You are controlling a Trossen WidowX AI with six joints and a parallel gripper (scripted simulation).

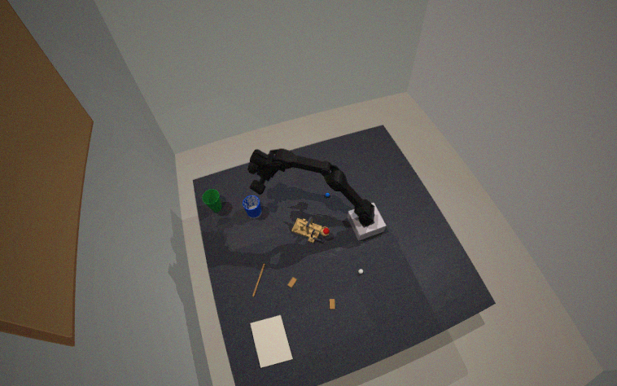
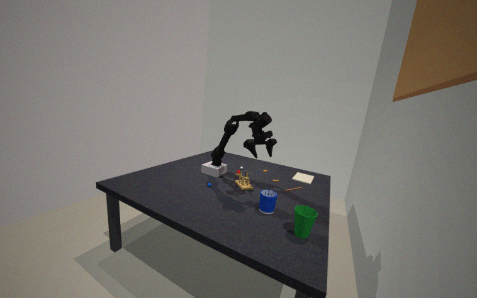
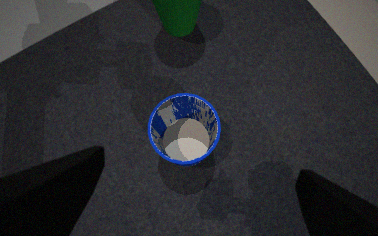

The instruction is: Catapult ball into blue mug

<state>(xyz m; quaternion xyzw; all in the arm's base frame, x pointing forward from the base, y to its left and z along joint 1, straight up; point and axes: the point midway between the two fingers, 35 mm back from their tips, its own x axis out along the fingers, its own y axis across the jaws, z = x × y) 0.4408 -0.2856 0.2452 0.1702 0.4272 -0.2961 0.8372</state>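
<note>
The red ball is 27 cm to the left of my gripper tip, 24 cm behind it and 22 cm below it. The rest, counted from my gripper tip: green cup (26 cm ahead, 25 cm below, 13 cm to the right); wooden catapult (24 cm to the left, 23 cm below, 19 cm behind); blue mug (25 cm below, 6 cm ahead, 2 cm to the right).
</note>
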